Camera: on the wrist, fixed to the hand. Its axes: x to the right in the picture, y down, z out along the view.
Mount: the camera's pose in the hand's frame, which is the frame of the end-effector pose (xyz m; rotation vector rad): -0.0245 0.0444 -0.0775 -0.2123 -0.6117 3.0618
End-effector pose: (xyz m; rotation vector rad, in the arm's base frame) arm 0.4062 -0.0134 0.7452 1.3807 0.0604 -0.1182
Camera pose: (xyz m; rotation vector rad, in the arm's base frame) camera 0.3892 0.0720 0.7766 -0.0935 -2.2646 1.8539
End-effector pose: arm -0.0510 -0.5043 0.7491 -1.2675 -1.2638 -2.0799
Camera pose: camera -0.0456 -0.5958 0.7360 -1.3928 1.0441 0.5695
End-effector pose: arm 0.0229 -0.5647 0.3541 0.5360 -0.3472 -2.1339
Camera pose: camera 0.1049 -0.5739 0.3121 -0.7073 -0.5091 0.7951
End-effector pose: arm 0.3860 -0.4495 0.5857 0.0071 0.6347 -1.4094
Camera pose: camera 0.3944 -0.3902 0.5151 0.2410 -0.2201 1.6039
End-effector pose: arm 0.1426 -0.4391 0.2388 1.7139 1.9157 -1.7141
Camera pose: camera 0.2290 -0.4099 0.2551 1.1122 -1.1270 -0.0985
